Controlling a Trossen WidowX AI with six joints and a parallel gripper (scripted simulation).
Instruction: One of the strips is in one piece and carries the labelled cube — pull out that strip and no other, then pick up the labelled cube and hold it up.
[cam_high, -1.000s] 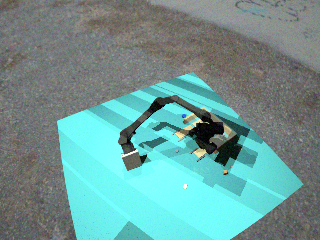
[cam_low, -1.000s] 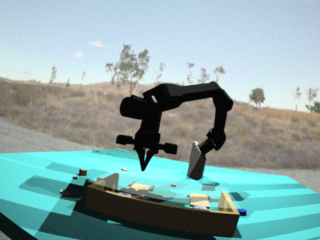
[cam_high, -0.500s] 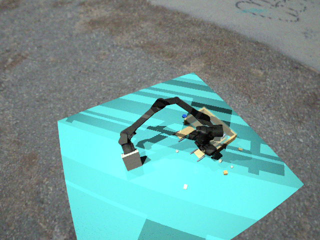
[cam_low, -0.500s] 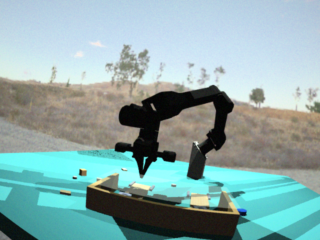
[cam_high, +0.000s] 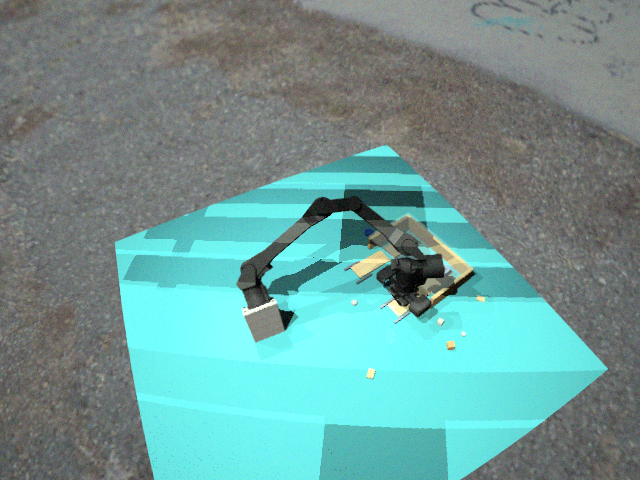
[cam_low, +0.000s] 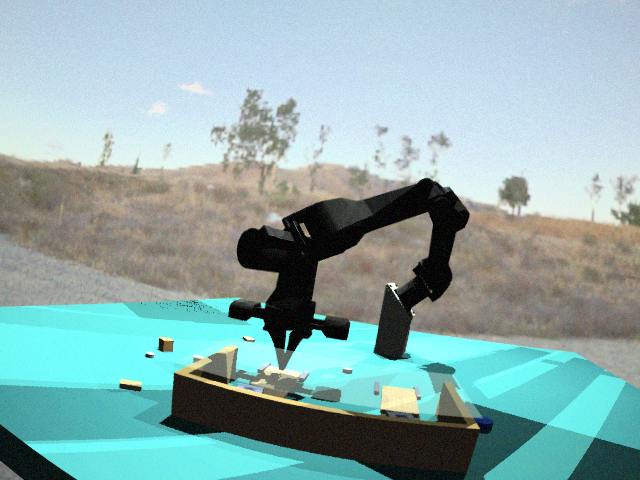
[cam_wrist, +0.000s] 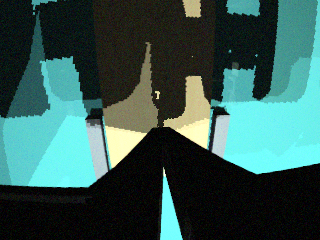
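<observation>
Right now my gripper tip is 90 mm short of the strip, 20 mm to the right of it and 10 mm above it. From my gripper tip the other things lie so: blue object: 70 mm ahead, 320 mm to the left, 10 mm below.
</observation>
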